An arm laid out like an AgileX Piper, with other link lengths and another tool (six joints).
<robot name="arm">
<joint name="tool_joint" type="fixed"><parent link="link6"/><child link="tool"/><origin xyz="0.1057 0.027 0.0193" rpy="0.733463 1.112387 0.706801"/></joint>
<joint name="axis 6" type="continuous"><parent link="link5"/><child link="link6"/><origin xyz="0.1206 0 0.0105"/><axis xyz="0.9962 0 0.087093"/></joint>
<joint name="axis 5" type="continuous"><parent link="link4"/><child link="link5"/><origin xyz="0 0 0"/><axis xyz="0 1 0"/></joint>
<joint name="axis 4" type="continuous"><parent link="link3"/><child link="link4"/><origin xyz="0.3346 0 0.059"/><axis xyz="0.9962 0 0.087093"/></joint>
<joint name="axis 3" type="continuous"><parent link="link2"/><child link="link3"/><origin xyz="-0.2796 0 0.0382"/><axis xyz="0 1 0"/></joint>
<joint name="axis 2" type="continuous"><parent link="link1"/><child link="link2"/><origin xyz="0 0 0"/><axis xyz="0 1 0"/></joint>
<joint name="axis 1" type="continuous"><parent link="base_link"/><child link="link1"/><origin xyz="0 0 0.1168"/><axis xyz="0 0 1"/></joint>
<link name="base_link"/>
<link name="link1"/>
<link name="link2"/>
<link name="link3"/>
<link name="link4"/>
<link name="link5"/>
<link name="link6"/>
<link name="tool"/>
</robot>
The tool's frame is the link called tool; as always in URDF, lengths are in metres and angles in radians. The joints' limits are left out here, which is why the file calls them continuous.
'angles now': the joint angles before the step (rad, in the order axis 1, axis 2, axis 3, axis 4, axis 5, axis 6). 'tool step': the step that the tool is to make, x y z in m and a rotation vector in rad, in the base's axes. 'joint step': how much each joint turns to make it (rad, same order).
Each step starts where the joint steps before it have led.
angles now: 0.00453 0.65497 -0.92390 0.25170 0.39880 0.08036
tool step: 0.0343 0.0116 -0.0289 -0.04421 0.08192 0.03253
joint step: 0.02850 0.11206 -0.01861 0.00608 -0.00611 -0.04928
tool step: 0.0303 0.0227 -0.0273 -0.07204 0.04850 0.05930
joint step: 0.05381 0.11146 -0.01773 0.01021 -0.03435 -0.08214
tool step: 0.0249 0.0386 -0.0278 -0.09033 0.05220 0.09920
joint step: 0.08021 0.12306 -0.04354 0.00904 -0.00771 -0.09473
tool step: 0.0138 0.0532 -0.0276 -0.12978 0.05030 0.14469
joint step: 0.10117 0.12731 -0.07335 -0.00260 0.03619 -0.11812
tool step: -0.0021 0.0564 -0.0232 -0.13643 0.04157 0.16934
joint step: 0.10315 0.11057 -0.08834 -0.00328 0.07658 -0.12223
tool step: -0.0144 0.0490 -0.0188 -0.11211 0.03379 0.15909
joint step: 0.09389 0.08339 -0.07721 -0.00632 0.08527 -0.09333
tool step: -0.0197 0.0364 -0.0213 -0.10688 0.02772 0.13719
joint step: 0.07981 0.06159 -0.05079 -0.02089 0.07756 -0.07097
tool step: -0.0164 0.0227 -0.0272 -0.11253 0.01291 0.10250
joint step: 0.06622 0.04909 -0.02007 -0.05546 0.04972 -0.04066
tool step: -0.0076 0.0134 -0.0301 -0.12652 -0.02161 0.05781
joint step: 0.06723 0.04664 -0.00277 -0.13459 0.01295 0.02732
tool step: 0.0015 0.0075 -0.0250 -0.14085 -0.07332 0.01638
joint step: 0.07694 0.04518 0.00000 -0.23992 -0.00280 0.11928
